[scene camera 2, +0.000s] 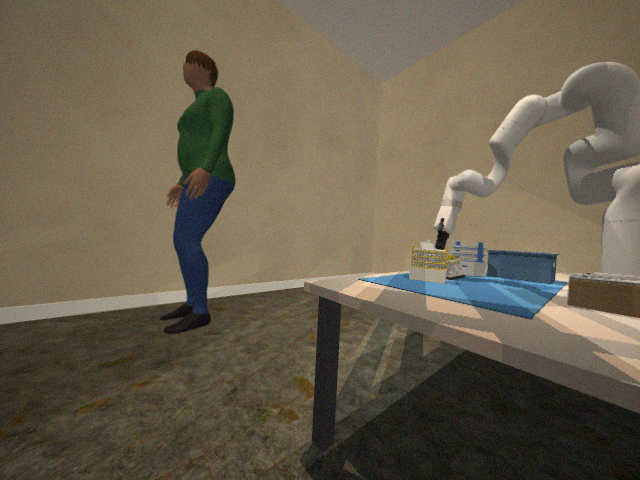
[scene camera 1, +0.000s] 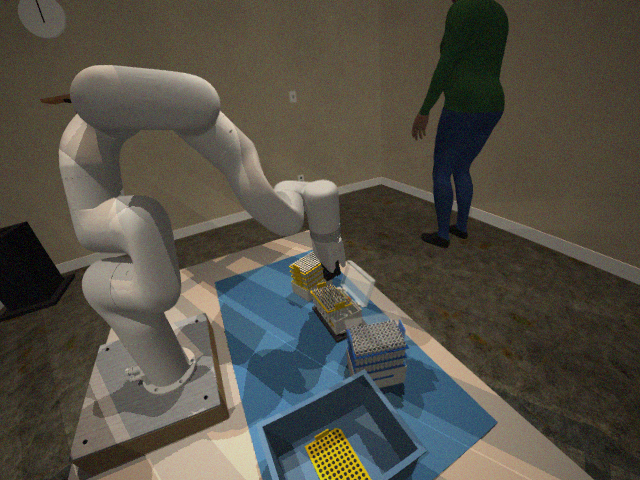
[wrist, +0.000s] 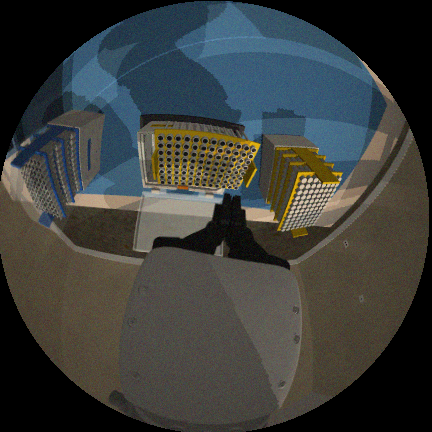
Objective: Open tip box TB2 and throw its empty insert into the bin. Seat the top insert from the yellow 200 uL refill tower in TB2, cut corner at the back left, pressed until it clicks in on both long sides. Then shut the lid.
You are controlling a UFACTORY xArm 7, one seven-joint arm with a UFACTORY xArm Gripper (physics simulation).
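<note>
My gripper point(scene camera 1: 331, 277) point(scene camera 2: 439, 247) point(wrist: 228, 204) is shut and empty, above the hinge side of TB2 near its end facing the yellow tower. TB2 point(scene camera 1: 349, 321) point(wrist: 142, 167) stands with its clear lid point(scene camera 1: 360, 285) point(wrist: 172, 217) open. A yellow insert full of tips point(scene camera 1: 329, 296) point(wrist: 202, 160) rests on TB2, not flush. It is shifted towards the yellow tower, and a gap shows at the box's other end. Its cut corner cannot be made out. The yellow refill tower point(scene camera 1: 305, 281) point(scene camera 2: 428, 259) point(wrist: 309, 197) stands beside TB2. An empty yellow insert point(scene camera 1: 338, 457) lies in the bin point(scene camera 1: 310, 401) point(scene camera 2: 522, 267).
A blue refill tower point(scene camera 1: 377, 356) point(scene camera 2: 469, 260) point(wrist: 55, 170) stands on TB2's other side, between it and the bin. The blue mat point(scene camera 1: 268, 320) point(scene camera 2: 496, 297) point(wrist: 300, 75) lies under these things. A person point(scene camera 1: 473, 77) point(scene camera 2: 204, 144) stands beyond the table.
</note>
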